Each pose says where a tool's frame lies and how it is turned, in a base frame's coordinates. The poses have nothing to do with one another.
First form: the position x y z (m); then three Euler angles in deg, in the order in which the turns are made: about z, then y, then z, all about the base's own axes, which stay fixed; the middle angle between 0 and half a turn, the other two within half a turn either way.
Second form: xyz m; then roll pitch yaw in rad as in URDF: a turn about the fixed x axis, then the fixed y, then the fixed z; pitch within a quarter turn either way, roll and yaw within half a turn. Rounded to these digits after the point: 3 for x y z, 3 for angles.
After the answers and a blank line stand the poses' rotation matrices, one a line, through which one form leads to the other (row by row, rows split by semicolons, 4 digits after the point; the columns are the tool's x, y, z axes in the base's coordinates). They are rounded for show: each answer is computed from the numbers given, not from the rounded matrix.
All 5 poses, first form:
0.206 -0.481 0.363 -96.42 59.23 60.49
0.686 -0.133 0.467 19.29 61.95 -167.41
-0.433 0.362 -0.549 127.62 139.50 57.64
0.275 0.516 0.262 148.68 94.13 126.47
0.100 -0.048 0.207 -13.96 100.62 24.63
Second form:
0.206 -0.481 0.363 -1.031 -0.096 -0.573
0.686 -0.133 0.467 0.555 0.984 -2.282
-0.433 0.362 -0.549 2.547 -0.408 2.047
0.275 0.516 0.262 1.709 -1.020 -2.623
0.100 -0.048 0.207 -2.232 1.266 -1.779

0.8366 0.3477 0.4232; -0.5393 0.3874 0.7478; 0.0961 -0.8538 0.5116
-0.3612 0.3573 -0.8613; -0.4192 -0.8873 -0.1924; -0.8330 0.2915 0.4702
-0.4206 0.8380 0.3476; 0.8160 0.1820 0.5486; 0.3964 0.5144 -0.7604
-0.4546 0.6647 -0.5929; -0.2595 0.5379 0.8021; 0.8521 0.5185 -0.0720
-0.0620 -0.4449 0.8934; -0.2938 0.8636 0.4096; -0.9538 -0.2371 -0.1843

